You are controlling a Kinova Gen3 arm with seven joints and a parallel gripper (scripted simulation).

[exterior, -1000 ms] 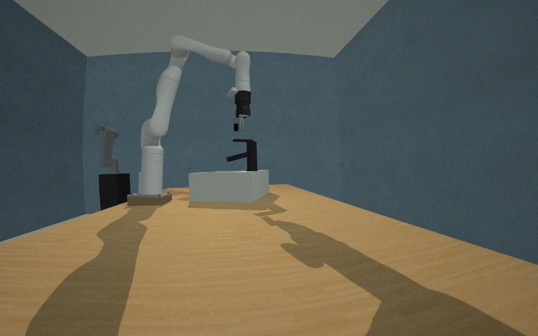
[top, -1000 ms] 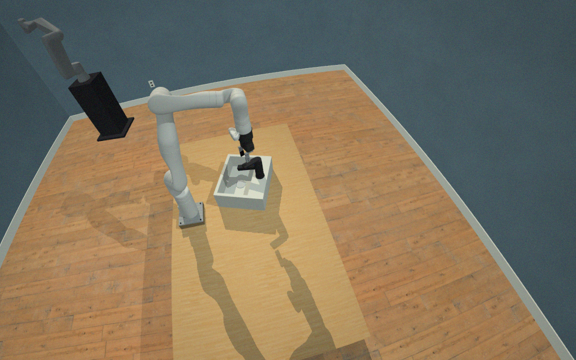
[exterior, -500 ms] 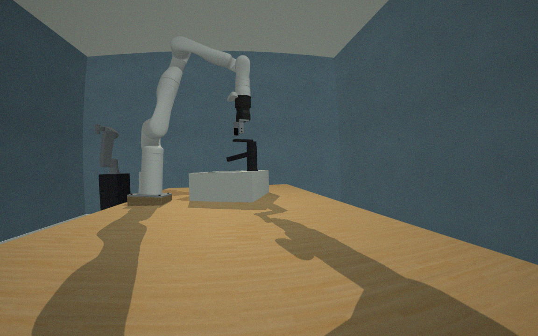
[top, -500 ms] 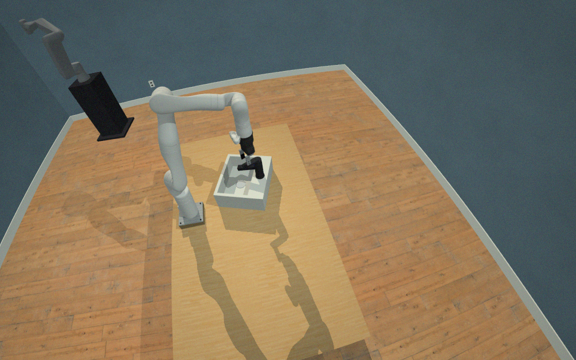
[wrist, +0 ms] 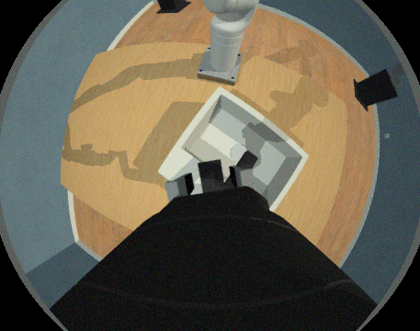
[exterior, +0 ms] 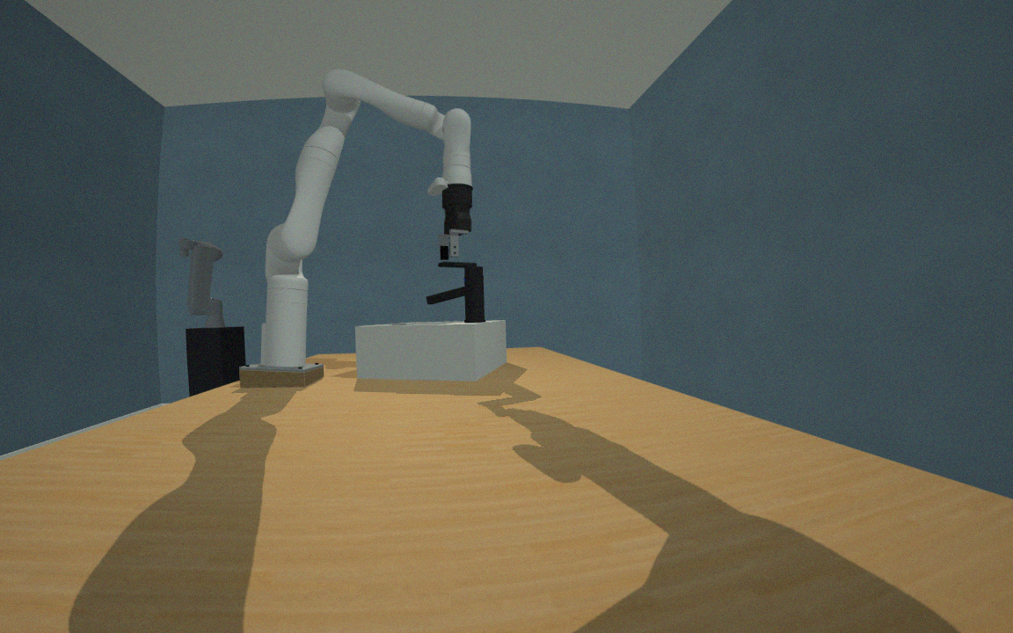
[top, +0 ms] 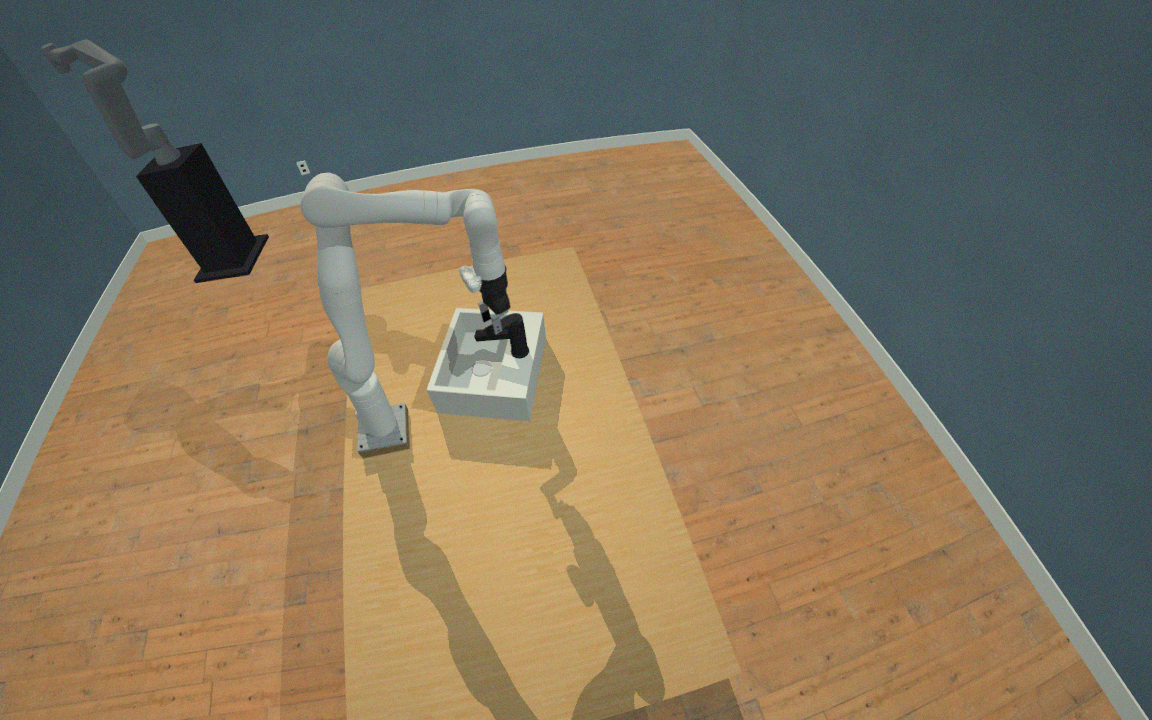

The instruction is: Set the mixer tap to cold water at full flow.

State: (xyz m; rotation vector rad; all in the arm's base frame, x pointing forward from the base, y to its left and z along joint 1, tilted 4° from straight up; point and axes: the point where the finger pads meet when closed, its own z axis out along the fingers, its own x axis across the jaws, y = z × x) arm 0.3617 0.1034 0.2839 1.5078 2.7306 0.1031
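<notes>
The lever is 30 mm below my hand, 20 mm ahead of it and 10 mm to the left of it. Also, from my hand: white basin 260 mm below, 60 mm to the left, 60 mm behind.
</notes>
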